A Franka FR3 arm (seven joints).
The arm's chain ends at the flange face. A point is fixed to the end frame.
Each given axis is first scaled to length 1.
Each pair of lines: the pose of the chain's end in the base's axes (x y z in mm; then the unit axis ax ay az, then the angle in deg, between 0 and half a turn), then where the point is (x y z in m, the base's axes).
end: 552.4 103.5 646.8 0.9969 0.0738 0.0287 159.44
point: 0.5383 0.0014 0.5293
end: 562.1 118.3 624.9 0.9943 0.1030 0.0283 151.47
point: 0.5536 0.0001 0.5230
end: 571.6 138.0 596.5 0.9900 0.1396 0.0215 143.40
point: 0.5694 0.0060 0.5129
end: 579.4 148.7 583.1 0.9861 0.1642 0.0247 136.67
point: 0.5837 0.0078 0.5157
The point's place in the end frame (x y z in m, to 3 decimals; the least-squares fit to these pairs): -0.033 0.051 0.144
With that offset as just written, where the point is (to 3 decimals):
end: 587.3 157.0 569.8 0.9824 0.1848 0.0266 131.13
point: 0.597 0.010 0.517
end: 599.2 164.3 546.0 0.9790 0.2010 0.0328 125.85
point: 0.614 0.014 0.507
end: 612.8 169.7 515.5 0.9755 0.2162 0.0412 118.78
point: 0.632 0.016 0.495
